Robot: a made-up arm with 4 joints.
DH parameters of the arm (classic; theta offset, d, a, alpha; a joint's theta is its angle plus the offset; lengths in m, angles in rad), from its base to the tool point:
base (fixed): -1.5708 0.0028 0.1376 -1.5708
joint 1: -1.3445 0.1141 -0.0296 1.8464
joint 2: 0 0.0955 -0.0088 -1.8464
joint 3: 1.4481 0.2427 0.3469 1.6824
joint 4: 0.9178 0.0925 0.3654 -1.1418
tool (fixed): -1.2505 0.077 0 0
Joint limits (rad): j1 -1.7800..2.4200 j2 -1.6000..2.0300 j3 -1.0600..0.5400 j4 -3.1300..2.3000
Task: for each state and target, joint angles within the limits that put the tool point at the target. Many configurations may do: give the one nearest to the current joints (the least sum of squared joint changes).
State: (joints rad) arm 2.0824 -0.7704 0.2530 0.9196
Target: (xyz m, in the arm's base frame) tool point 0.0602 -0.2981 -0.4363
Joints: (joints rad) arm 2.2242 -1.4616 0.1288 1.1999
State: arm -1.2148 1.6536 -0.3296 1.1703
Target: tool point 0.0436 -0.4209 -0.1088
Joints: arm -1.7763 2.0300 -0.4869 2.0298
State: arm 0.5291 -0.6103 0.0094 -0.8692
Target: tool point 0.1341 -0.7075 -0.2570
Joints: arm 0.3994 -0.4827 -0.0212 -1.3763
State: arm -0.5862 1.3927 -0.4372 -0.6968
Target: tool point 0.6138 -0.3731 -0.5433
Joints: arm -0.4099 1.8945 -0.8368 -0.4201
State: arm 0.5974 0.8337 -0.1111 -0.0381
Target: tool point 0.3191 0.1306 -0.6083
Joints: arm 1.0035 1.3780 0.4913 0.1844
